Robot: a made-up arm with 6 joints. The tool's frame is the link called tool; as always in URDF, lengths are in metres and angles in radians. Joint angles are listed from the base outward.
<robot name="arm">
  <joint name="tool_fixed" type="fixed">
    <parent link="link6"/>
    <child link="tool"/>
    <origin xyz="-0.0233 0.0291 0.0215" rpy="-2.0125 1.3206 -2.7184"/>
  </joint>
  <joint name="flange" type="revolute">
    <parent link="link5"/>
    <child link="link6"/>
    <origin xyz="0.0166 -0.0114 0.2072" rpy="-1.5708 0 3.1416"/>
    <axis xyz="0 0 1"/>
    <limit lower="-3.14" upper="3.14"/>
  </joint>
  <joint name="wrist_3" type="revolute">
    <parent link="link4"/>
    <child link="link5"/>
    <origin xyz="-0.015 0.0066 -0.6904" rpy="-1.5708 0 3.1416"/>
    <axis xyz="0 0 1"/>
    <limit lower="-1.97" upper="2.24"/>
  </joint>
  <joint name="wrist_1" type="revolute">
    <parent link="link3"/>
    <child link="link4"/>
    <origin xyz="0.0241 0.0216 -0.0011" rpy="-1.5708 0 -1.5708"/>
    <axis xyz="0 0 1"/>
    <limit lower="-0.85" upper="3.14"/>
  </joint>
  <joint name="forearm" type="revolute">
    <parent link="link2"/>
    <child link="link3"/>
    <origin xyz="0.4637 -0.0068 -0.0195" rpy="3.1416 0 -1.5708"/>
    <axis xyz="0 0 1"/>
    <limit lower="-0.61" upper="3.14"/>
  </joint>
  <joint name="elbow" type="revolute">
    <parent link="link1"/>
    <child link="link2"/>
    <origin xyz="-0.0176 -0.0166 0.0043" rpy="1.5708 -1.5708 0"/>
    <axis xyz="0 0 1"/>
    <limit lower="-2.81" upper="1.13"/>
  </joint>
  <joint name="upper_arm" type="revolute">
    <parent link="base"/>
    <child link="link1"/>
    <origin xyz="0.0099 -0.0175 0.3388" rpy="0 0 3.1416"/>
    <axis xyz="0 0 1"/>
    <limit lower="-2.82" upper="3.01"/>
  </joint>
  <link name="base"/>
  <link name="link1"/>
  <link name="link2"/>
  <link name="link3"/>
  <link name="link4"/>
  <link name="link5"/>
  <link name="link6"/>
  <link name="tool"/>
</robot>
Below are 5 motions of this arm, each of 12 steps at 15 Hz.
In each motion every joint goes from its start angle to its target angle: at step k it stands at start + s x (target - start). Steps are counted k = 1, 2, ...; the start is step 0. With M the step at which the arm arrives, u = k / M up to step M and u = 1 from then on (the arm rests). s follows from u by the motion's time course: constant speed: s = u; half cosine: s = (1 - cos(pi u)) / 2; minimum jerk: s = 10 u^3 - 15 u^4 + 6 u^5.
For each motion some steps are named. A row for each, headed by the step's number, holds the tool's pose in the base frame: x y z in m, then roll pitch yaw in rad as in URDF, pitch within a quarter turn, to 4 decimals.
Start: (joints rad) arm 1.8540 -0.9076 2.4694 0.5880 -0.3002 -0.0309
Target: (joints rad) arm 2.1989 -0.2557 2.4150 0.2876 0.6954 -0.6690
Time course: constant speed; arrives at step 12
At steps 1, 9, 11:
1: 0.4614 -0.8670 0.5020 -2.9218 -0.1638 -0.9469
9: 0.5667 -0.6078 0.9610 -2.2752 -0.1166 -1.1191
11: 0.5578 -0.5137 1.0597 -2.1089 -0.0746 -1.1277

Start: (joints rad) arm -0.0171 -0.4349 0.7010 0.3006 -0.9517 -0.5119
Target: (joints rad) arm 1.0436 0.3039 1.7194 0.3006 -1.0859 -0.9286
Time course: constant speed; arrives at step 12
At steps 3, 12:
3: 0.1407 -0.1466 1.3917 1.2108 0.0151 0.0124
12: 0.2515 0.0879 1.4302 1.5614 -0.1100 0.8725

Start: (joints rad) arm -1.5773 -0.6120 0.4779 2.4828 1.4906 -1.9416
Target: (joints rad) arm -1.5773 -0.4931 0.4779 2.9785 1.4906 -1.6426
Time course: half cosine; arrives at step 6
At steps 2, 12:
2: 0.1454 0.0082 1.3454 -0.3965 0.3803 -1.2713
12: 0.1768 -0.1332 1.3148 -0.8105 0.4348 -1.6586

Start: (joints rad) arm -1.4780 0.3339 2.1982 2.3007 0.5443 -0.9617
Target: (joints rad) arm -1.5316 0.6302 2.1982 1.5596 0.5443 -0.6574
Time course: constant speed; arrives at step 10
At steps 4, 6, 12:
4: 0.0368 0.0245 1.3718 -1.8612 -1.3252 -0.1453
6: 0.0140 -0.0352 1.3742 -1.7692 -1.2945 -0.1514
12: -0.0348 -0.1654 1.3692 -1.5930 -1.2643 -0.1502

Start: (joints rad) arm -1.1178 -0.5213 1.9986 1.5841 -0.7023 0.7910
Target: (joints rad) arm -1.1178 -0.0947 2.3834 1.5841 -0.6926 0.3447
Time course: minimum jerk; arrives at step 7
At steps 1, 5, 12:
1: -0.3751 0.6961 0.9556 1.0598 -0.2042 2.8063
5: -0.2996 0.5466 1.0442 1.3762 -0.2395 2.8982
12: -0.2855 0.5195 1.0539 1.4307 -0.2483 2.9140

